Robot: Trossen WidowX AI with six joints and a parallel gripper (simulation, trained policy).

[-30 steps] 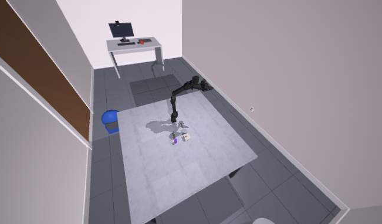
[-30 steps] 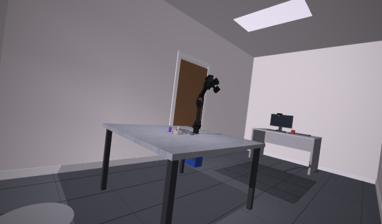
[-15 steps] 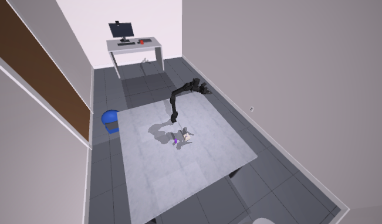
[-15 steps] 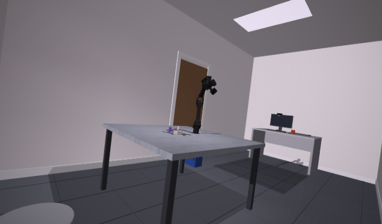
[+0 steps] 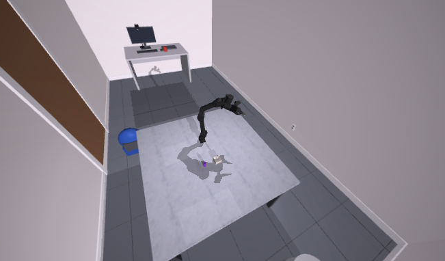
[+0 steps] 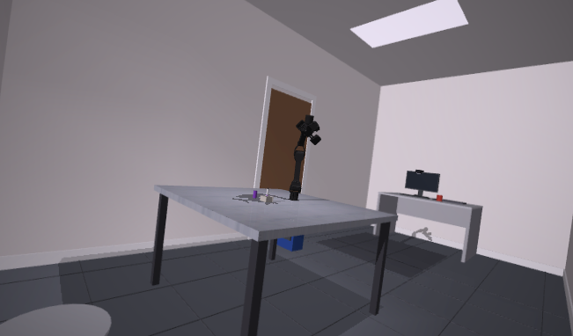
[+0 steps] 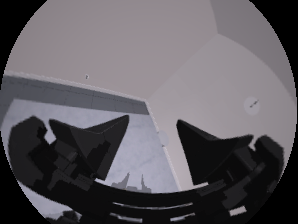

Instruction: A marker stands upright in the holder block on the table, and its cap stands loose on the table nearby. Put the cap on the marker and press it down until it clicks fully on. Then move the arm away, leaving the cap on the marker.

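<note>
Now: gripper tip 450 mm above the purple cap, 420 mm to the left of it and 60 mm short of it. From my gripper tip the other things lie so: beige holder block: 460 mm below, 280 mm to the right, 50 mm ahead; marker: 410 mm below, 280 mm to the right, 50 mm ahead.
</note>
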